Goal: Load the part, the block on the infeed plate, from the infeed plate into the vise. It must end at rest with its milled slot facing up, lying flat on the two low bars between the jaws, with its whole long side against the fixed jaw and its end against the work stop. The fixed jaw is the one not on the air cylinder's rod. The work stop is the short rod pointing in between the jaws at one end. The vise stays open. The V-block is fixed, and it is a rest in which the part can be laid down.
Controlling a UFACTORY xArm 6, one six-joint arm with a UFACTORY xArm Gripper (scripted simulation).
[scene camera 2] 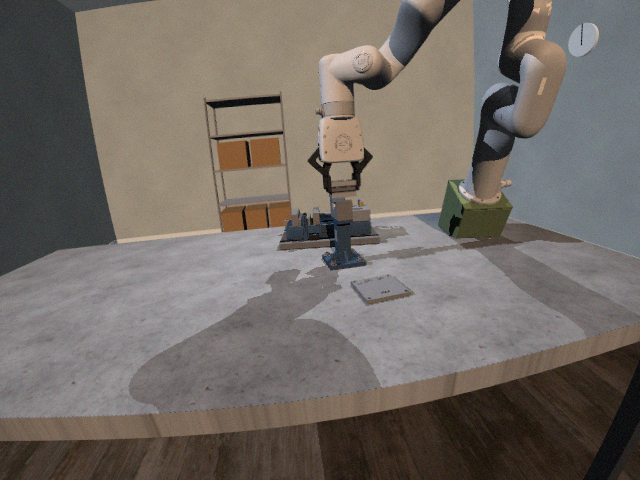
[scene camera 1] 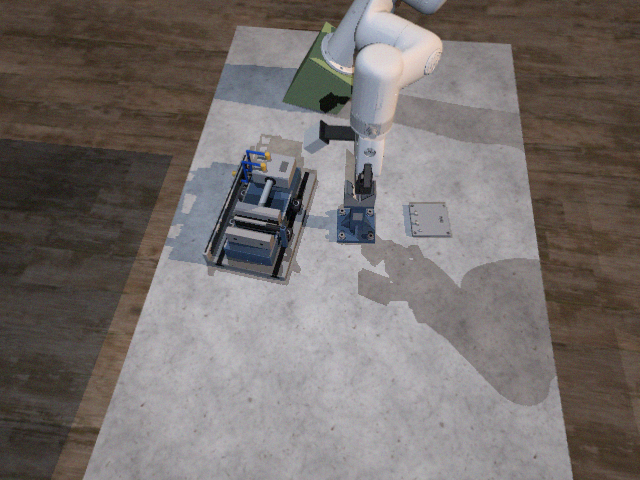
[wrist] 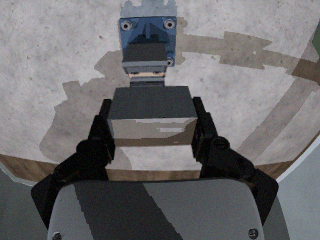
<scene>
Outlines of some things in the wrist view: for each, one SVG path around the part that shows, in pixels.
My gripper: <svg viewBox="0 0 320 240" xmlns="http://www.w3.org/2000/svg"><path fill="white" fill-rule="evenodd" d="M279 185L275 179L258 168L255 169L250 160L232 150L226 138L218 136L210 112L205 111L201 97L192 98L198 118L191 148L193 158L196 158L196 162L202 164L199 178L159 181L111 181L108 178L105 166L111 164L111 161L114 160L116 148L107 121L112 100L104 99L99 115L94 117L88 139L81 141L76 147L76 152L56 166L53 174L50 173L34 185L31 189L31 196L48 230L47 240L265 240L262 227L271 210Z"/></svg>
A part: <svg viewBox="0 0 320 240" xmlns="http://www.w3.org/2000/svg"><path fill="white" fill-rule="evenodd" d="M115 89L107 118L115 147L191 145L198 117L188 86L119 87Z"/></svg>
</scene>
